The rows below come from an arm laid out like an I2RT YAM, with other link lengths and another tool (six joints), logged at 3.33 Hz.
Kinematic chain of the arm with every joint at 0, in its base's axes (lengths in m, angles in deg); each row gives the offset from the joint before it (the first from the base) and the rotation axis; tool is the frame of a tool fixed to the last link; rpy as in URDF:
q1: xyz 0 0 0.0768 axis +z
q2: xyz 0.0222 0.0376 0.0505 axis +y
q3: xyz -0.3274 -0.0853 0 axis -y
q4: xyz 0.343 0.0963 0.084 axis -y
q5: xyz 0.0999 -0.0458 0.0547 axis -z
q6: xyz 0.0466 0 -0.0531 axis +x
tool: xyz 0.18 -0.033 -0.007 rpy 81.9 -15.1 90
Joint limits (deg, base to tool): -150..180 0..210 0..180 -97..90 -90..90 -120..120
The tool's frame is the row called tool.
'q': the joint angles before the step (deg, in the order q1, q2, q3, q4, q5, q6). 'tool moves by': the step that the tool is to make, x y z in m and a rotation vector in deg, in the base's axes. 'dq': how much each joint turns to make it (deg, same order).
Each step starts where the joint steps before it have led.
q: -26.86, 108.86, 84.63, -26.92, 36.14, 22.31
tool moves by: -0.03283, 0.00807, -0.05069, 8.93, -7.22, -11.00
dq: -2.49, 0.53, -2.21, -4.23, -4.29, 16.26
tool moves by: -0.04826, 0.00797, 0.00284, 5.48, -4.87, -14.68
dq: -2.64, -1.66, 1.87, -10.77, -0.64, 16.45
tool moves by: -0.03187, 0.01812, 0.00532, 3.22, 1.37, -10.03
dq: -0.24, 1.33, 4.54, -12.27, 1.50, 11.65
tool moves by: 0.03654, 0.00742, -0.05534, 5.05, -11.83, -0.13
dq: -1.21, -0.07, -7.08, 13.00, -10.44, 2.68
